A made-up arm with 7 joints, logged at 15 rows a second.
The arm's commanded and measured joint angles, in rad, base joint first. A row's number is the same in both.
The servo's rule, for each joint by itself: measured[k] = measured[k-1] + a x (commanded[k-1-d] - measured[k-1]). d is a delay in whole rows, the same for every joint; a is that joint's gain. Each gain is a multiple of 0.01, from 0.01 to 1. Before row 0 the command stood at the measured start. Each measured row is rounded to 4 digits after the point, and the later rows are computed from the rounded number. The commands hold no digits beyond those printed.
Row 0, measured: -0.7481, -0.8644, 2.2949, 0.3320, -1.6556, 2.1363, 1.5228
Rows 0 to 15, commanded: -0.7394, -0.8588, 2.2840, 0.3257, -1.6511, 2.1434, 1.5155; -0.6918, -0.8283, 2.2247, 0.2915, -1.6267, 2.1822, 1.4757; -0.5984, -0.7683, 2.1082, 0.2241, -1.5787, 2.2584, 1.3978; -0.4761, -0.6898, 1.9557, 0.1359, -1.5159, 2.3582, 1.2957; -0.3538, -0.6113, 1.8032, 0.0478, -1.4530, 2.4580, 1.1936; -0.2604, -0.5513, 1.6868, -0.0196, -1.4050, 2.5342, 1.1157; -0.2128, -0.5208, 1.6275, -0.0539, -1.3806, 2.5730, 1.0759; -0.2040, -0.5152, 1.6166, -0.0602, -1.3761, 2.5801, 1.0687; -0.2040, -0.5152, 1.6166, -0.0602, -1.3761, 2.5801, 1.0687; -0.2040, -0.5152, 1.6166, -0.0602, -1.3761, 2.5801, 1.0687; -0.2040, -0.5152, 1.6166, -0.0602, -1.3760, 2.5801, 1.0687; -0.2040, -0.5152, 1.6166, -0.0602, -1.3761, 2.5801, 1.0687; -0.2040, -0.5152, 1.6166, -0.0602, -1.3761, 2.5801, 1.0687; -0.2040, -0.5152, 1.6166, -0.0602, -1.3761, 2.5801, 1.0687; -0.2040, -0.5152, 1.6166, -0.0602, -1.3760, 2.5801, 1.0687; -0.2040, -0.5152, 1.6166, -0.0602, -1.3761, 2.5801, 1.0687
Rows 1 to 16, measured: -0.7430, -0.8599, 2.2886, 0.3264, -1.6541, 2.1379, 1.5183; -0.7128, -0.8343, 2.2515, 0.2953, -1.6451, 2.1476, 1.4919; -0.6453, -0.7808, 2.1684, 0.2319, -1.6232, 2.1720, 1.4336; -0.5455, -0.7071, 2.0450, 0.1465, -1.5878, 2.2130, 1.3481; -0.4324, -0.6295, 1.9048, 0.0587, -1.5433, 2.2669, 1.2523; -0.3309, -0.5662, 1.7784, -0.0110, -1.4977, 2.3257, 1.1676; -0.2612, -0.5294, 1.6909, -0.0492, -1.4591, 2.3801, 1.1107; -0.2275, -0.5179, 1.6478, -0.0590, -1.4317, 2.4241, 1.0847; -0.2136, -0.5157, 1.6297, -0.0601, -1.4134, 2.4584, 1.0748; -0.2079, -0.5153, 1.6221, -0.0602, -1.4011, 2.4852, 1.0710; -0.2056, -0.5152, 1.6189, -0.0602, -1.3928, 2.5061, 1.0696; -0.2047, -0.5152, 1.6176, -0.0602, -1.3873, 2.5224, 1.0690; -0.2043, -0.5152, 1.6170, -0.0602, -1.3836, 2.5351, 1.0688; -0.2041, -0.5152, 1.6168, -0.0602, -1.3811, 2.5450, 1.0687; -0.2040, -0.5152, 1.6167, -0.0602, -1.3794, 2.5527, 1.0687; -0.2040, -0.5152, 1.6166, -0.0602, -1.3783, 2.5587, 1.0687
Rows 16 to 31, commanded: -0.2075, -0.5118, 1.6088, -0.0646, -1.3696, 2.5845, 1.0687; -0.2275, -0.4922, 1.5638, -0.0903, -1.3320, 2.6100, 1.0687; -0.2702, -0.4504, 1.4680, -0.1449, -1.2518, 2.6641, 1.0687; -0.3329, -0.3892, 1.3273, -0.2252, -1.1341, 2.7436, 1.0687; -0.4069, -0.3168, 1.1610, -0.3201, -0.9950, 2.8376, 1.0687; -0.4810, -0.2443, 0.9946, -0.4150, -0.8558, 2.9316, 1.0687; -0.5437, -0.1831, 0.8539, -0.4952, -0.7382, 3.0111, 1.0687; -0.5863, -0.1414, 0.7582, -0.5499, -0.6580, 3.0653, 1.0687; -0.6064, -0.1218, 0.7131, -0.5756, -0.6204, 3.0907, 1.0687; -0.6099, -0.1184, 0.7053, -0.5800, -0.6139, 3.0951, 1.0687; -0.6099, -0.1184, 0.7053, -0.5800, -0.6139, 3.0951, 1.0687; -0.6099, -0.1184, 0.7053, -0.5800, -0.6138, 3.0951, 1.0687; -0.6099, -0.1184, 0.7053, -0.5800, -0.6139, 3.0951, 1.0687; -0.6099, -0.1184, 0.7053, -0.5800, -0.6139, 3.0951, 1.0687; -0.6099, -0.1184, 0.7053, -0.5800, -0.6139, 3.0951, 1.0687; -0.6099, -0.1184, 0.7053, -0.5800, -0.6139, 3.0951, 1.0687
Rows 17 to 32, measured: -0.2061, -0.5124, 1.6121, -0.0641, -1.3754, 2.5644, 1.0687; -0.2187, -0.4960, 1.5841, -0.0874, -1.3611, 2.5744, 1.0687; -0.2491, -0.4591, 1.5168, -0.1386, -1.3250, 2.5941, 1.0687; -0.2985, -0.4025, 1.4069, -0.2157, -1.2620, 2.6270, 1.0687; -0.3625, -0.3331, 1.2643, -0.3086, -1.1739, 2.6733, 1.0687; -0.4324, -0.2612, 1.1079, -0.4033, -1.0689, 2.7301, 1.0687; -0.4981, -0.1979, 0.9606, -0.4851, -0.9598, 2.7919, 1.0687; -0.5501, -0.1521, 0.8432, -0.5428, -0.8602, 2.8520, 1.0687; -0.5833, -0.1276, 0.7677, -0.5720, -0.7811, 2.9045, 1.0687; -0.5990, -0.1201, 0.7315, -0.5791, -0.7259, 2.9464, 1.0687; -0.6054, -0.1187, 0.7163, -0.5799, -0.6889, 2.9791, 1.0687; -0.6081, -0.1185, 0.7099, -0.5800, -0.6641, 3.0046, 1.0687; -0.6092, -0.1184, 0.7072, -0.5800, -0.6475, 3.0245, 1.0687; -0.6096, -0.1184, 0.7061, -0.5800, -0.6364, 3.0400, 1.0687; -0.6098, -0.1184, 0.7056, -0.5800, -0.6290, 3.0521, 1.0687; -0.6099, -0.1184, 0.7054, -0.5800, -0.6240, 3.0616, 1.0687
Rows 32 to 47, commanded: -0.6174, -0.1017, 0.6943, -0.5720, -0.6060, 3.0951, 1.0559; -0.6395, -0.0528, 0.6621, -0.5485, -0.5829, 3.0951, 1.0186; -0.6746, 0.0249, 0.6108, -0.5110, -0.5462, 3.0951, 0.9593; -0.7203, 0.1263, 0.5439, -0.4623, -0.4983, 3.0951, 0.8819; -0.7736, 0.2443, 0.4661, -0.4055, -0.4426, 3.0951, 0.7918; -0.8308, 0.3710, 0.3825, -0.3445, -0.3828, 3.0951, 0.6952; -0.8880, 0.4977, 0.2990, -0.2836, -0.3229, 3.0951, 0.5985; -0.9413, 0.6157, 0.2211, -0.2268, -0.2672, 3.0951, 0.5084; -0.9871, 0.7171, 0.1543, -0.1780, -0.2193, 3.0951, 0.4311; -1.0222, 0.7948, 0.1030, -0.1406, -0.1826, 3.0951, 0.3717; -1.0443, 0.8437, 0.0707, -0.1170, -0.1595, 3.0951, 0.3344; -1.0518, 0.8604, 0.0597, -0.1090, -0.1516, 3.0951, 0.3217; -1.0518, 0.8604, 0.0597, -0.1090, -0.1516, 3.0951, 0.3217; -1.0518, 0.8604, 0.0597, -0.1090, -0.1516, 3.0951, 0.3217; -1.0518, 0.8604, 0.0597, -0.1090, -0.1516, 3.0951, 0.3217; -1.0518, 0.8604, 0.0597, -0.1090, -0.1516, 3.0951, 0.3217
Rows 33 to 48, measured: -0.6143, -0.1049, 0.6990, -0.5729, -0.6181, 3.0690, 1.0608; -0.6292, -0.0627, 0.6776, -0.5512, -0.6065, 3.0747, 1.0346; -0.6560, 0.0083, 0.6389, -0.5154, -0.5866, 3.0792, 0.9879; -0.6939, 0.1039, 0.5838, -0.4681, -0.5575, 3.0827, 0.9222; -0.7409, 0.2176, 0.5155, -0.4124, -0.5196, 3.0854, 0.8414; -0.7939, 0.3419, 0.4384, -0.3520, -0.4745, 3.0875, 0.7508; -0.8494, 0.4681, 0.3575, -0.2911, -0.4245, 3.0892, 0.6564; -0.9036, 0.5877, 0.2784, -0.2339, -0.3726, 3.0905, 0.5646; -0.9529, 0.6925, 0.2064, -0.1841, -0.3220, 3.0915, 0.4818; -0.9938, 0.7754, 0.1464, -0.1454, -0.2760, 3.0923, 0.4135; -1.0236, 0.8307, 0.1025, -0.1201, -0.2376, 3.0929, 0.3645; -1.0402, 0.8548, 0.0777, -0.1102, -0.2092, 3.0934, 0.3380; -1.0470, 0.8593, 0.0673, -0.1091, -0.1902, 3.0938, 0.3279; -1.0498, 0.8602, 0.0629, -0.1090, -0.1775, 3.0941, 0.3241; -1.0510, 0.8604, 0.0610, -0.1090, -0.1690, 3.0943, 0.3226; -1.0515, 0.8604, 0.0602, -0.1090, -0.1633, 3.0945, 0.3220
